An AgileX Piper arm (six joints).
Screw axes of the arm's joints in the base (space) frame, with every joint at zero. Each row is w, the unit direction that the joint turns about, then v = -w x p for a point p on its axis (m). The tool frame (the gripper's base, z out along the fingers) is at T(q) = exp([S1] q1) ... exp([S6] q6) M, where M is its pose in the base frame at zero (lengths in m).
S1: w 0 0 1 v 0 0 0
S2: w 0 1 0 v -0.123 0 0
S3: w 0 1 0 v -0.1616 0 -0.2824
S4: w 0.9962 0 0.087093 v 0 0.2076 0
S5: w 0 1 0 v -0.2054 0 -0.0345
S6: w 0.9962 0 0.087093 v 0 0.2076 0
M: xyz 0.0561 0 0.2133 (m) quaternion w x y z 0.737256 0 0.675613 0
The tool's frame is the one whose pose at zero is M.
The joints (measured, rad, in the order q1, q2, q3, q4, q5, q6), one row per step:
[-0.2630, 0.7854, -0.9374, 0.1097, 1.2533, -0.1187]
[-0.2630, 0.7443, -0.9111, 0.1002, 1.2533, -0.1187]
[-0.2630, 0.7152, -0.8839, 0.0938, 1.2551, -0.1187]
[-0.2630, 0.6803, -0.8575, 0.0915, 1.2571, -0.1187]
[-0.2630, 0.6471, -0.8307, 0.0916, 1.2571, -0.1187]
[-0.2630, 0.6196, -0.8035, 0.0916, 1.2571, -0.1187]
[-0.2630, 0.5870, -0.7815, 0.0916, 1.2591, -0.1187]
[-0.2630, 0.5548, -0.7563, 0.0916, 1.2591, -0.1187]
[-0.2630, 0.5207, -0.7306, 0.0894, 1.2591, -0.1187]
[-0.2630, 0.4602, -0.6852, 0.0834, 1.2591, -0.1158]
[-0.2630, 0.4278, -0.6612, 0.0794, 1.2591, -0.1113]
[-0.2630, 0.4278, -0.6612, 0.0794, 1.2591, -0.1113]
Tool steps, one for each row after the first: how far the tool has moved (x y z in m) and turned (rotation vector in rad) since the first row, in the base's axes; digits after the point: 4 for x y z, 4 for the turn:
[-0.0091, 0.0016, -0.0031, -0.0127, -0.0119, -0.0023]
[-0.0155, 0.0028, -0.0081, -0.0188, -0.0104, -0.0037]
[-0.0229, 0.0046, -0.0125, -0.0227, -0.0161, -0.0042]
[-0.0295, 0.0063, -0.0172, -0.0242, -0.0223, -0.0042]
[-0.0348, 0.0078, -0.0228, -0.0243, -0.0226, -0.0042]
[-0.0411, 0.0095, -0.0267, -0.0266, -0.0309, -0.0041]
[-0.0470, 0.0111, -0.0317, -0.0284, -0.0376, -0.0042]
[-0.0531, 0.0125, -0.0369, -0.0326, -0.0452, -0.0048]
[-0.0633, 0.0147, -0.0466, -0.0404, -0.0585, -0.0090]
[-0.0684, 0.0157, -0.0520, -0.0438, -0.0658, -0.0139]
[-0.0684, 0.0157, -0.0520, -0.0438, -0.0658, -0.0139]

